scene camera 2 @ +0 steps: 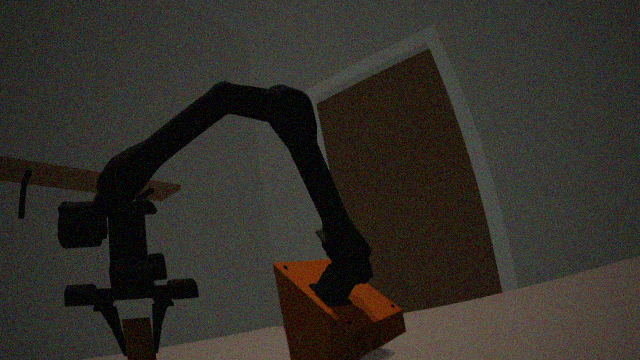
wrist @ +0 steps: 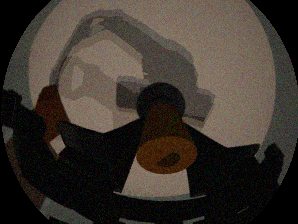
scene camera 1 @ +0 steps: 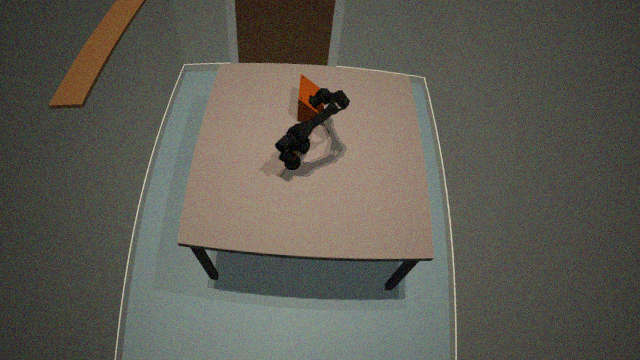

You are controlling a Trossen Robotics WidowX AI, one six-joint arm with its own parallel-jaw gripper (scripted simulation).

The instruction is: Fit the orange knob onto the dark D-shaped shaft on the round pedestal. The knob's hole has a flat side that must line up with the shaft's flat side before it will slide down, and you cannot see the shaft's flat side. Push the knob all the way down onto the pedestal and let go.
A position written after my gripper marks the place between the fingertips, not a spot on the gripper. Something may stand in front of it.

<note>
My gripper (wrist: 163,123) holds an orange knob. Also in view: a dark round pedestal (wrist: 157,93).
</note>
